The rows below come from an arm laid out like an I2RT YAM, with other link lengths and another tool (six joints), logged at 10 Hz.
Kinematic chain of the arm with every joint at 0, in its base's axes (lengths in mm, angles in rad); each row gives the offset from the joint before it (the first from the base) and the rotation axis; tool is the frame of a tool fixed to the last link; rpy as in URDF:
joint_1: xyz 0 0 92.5 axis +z
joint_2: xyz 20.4 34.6 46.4 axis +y
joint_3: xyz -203.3 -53 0 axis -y
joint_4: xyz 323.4 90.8 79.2 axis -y
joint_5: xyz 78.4 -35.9 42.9 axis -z
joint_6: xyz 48.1 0 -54.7 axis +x
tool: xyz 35 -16 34 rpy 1.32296 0.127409 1.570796
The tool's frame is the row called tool.
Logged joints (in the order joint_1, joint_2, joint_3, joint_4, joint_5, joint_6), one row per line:
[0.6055, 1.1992, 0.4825, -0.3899, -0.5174, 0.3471]
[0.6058, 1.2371, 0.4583, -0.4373, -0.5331, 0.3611]
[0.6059, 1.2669, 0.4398, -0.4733, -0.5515, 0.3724]
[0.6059, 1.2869, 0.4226, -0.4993, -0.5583, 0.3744]
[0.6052, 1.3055, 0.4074, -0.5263, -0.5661, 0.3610]
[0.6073, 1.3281, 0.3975, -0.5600, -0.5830, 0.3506]
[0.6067, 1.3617, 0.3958, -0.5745, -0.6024, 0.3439]
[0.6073, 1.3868, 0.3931, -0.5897, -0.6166, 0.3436]
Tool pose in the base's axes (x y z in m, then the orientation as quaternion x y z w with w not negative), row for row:
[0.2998, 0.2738, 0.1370, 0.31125, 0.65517, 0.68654, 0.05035]
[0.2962, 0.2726, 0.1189, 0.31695, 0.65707, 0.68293, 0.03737]
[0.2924, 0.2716, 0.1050, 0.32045, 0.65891, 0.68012, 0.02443]
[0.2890, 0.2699, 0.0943, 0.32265, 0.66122, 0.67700, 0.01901]
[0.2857, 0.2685, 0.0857, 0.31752, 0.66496, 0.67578, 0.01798]
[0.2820, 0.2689, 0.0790, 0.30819, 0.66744, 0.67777, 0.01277]
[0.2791, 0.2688, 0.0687, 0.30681, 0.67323, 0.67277, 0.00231]
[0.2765, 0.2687, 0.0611, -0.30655, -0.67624, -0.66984, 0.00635]
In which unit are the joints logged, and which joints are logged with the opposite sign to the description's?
The joints are logged in radians. Opposite sign: joint_4.
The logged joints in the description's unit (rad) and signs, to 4 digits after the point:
[0.6055, 1.1992, 0.4825, 0.3899, -0.5174, 0.3471]
[0.6058, 1.2371, 0.4583, 0.4373, -0.5331, 0.3611]
[0.6059, 1.2669, 0.4398, 0.4733, -0.5515, 0.3724]
[0.6059, 1.2869, 0.4226, 0.4993, -0.5583, 0.3744]
[0.6052, 1.3055, 0.4074, 0.5263, -0.5661, 0.3610]
[0.6073, 1.3281, 0.3975, 0.5600, -0.5830, 0.3506]
[0.6067, 1.3617, 0.3958, 0.5745, -0.6024, 0.3439]
[0.6073, 1.3868, 0.3931, 0.5897, -0.6166, 0.3436]

